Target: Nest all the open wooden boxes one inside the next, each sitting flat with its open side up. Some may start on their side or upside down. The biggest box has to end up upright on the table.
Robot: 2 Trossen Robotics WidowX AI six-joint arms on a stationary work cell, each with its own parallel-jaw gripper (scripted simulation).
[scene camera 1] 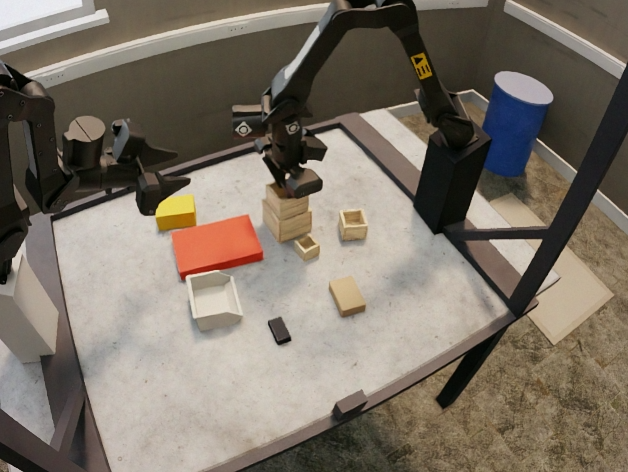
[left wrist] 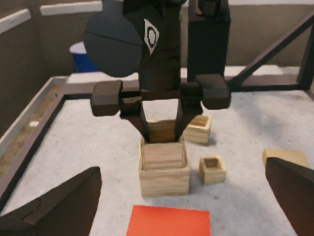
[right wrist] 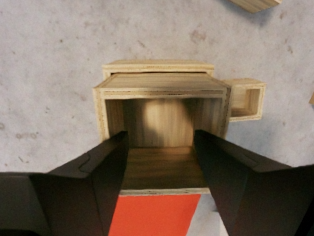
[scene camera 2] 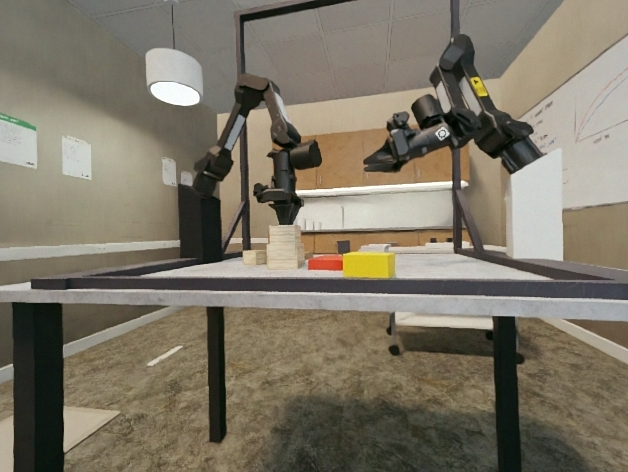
Labels:
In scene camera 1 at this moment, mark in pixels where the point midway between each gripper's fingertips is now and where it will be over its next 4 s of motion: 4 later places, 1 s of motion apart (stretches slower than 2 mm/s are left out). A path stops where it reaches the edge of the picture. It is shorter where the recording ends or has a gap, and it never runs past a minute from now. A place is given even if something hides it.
My left gripper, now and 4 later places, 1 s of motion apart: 183, 167; 191, 203; 162, 239; 158, 240; 184, 209
My right gripper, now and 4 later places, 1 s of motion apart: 286, 194; 286, 203; 285, 210; 286, 208; 285, 196

